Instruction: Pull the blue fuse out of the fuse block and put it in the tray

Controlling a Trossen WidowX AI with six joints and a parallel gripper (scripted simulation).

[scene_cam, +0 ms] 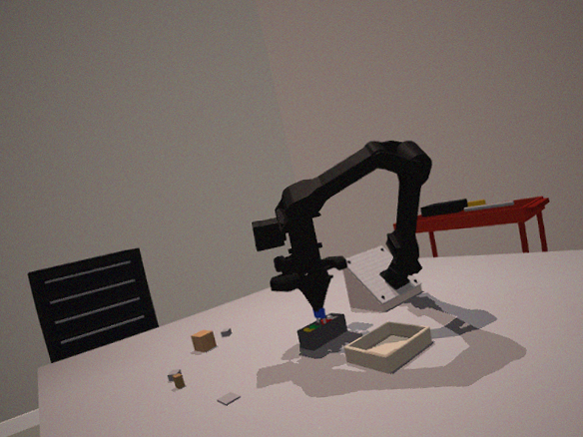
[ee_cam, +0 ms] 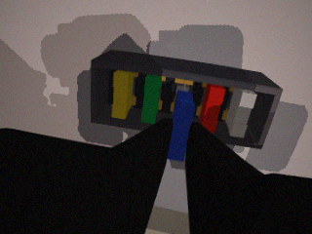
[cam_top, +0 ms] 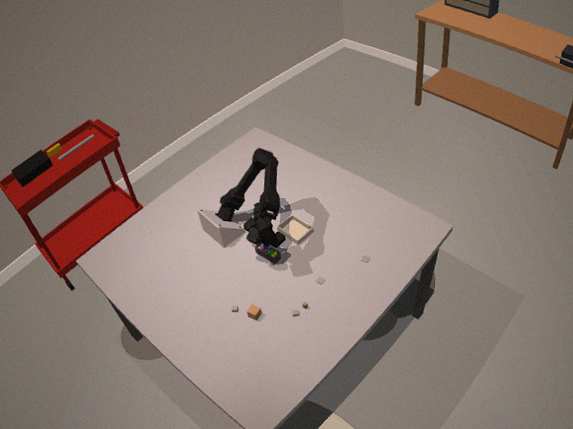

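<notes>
Right now my gripper tip is 20 mm short of the green fuse and 40 mm above it. Also, from my gripper tip: blue fuse 10 mm below; then red fuse 20 mm behind, 40 mm below; then yellow fuse 40 mm ahead, 40 mm below.
</notes>
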